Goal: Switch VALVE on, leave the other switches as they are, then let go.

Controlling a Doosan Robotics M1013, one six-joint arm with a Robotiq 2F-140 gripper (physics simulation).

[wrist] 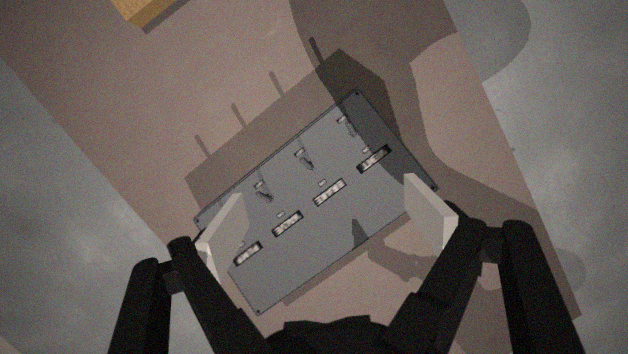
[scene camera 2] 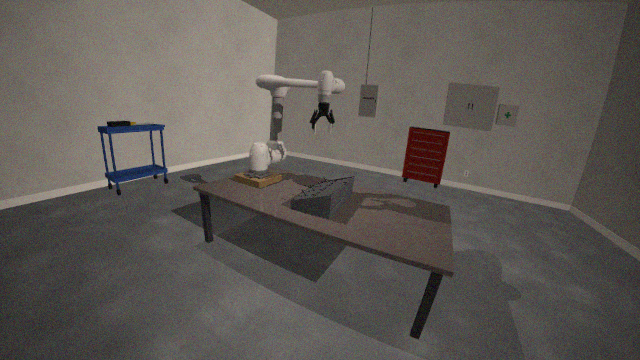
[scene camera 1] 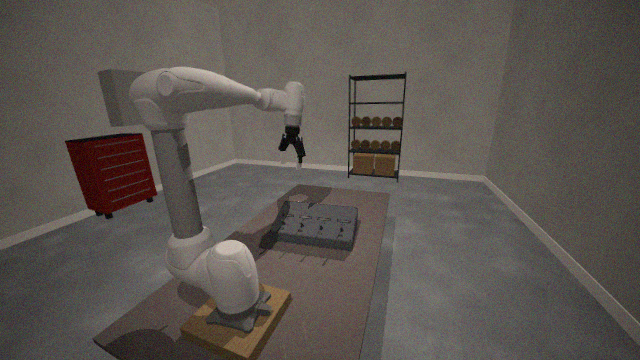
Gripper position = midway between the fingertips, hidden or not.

I see my gripper [wrist: 323,200] and a grey switch panel [scene camera 1: 331,217].
